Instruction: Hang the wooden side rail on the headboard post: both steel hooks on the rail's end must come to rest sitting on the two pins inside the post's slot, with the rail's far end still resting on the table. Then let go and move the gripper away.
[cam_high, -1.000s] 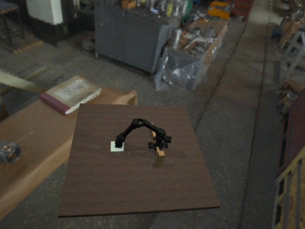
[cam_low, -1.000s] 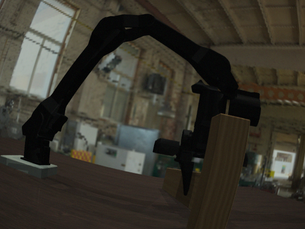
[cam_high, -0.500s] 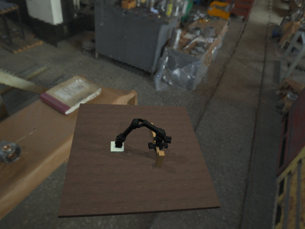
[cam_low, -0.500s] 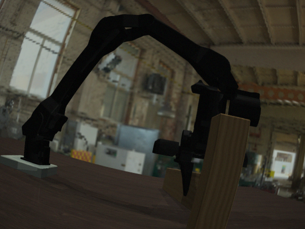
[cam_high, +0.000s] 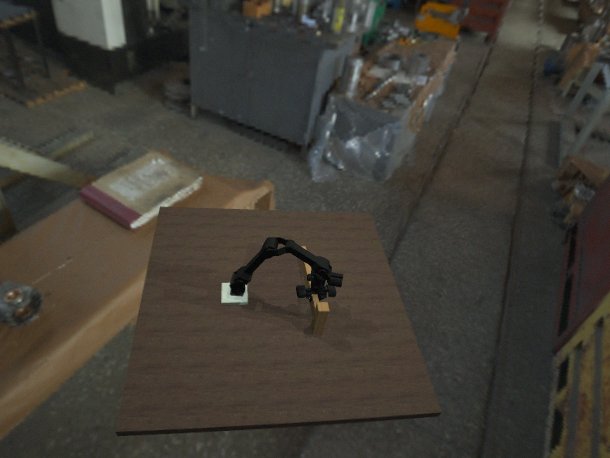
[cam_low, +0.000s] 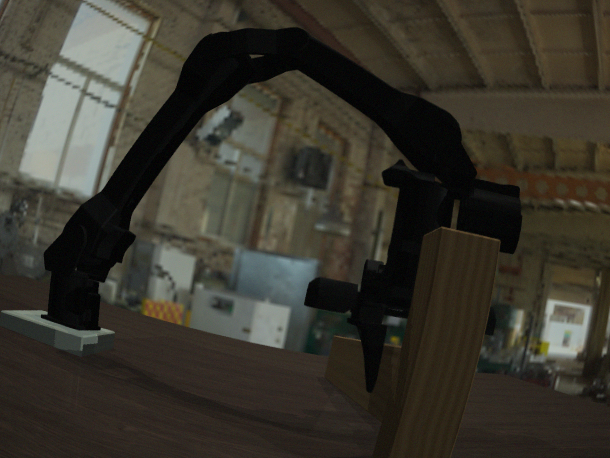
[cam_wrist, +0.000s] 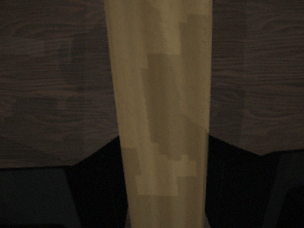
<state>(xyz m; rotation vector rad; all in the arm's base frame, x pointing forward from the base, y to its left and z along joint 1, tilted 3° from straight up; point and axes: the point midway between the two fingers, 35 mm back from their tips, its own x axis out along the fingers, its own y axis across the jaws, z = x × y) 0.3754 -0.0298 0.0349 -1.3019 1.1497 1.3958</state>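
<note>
Now: gripper tip 130 mm to the left of the wooden headboard post, 40 mm below it and 20 mm short of it.
</note>
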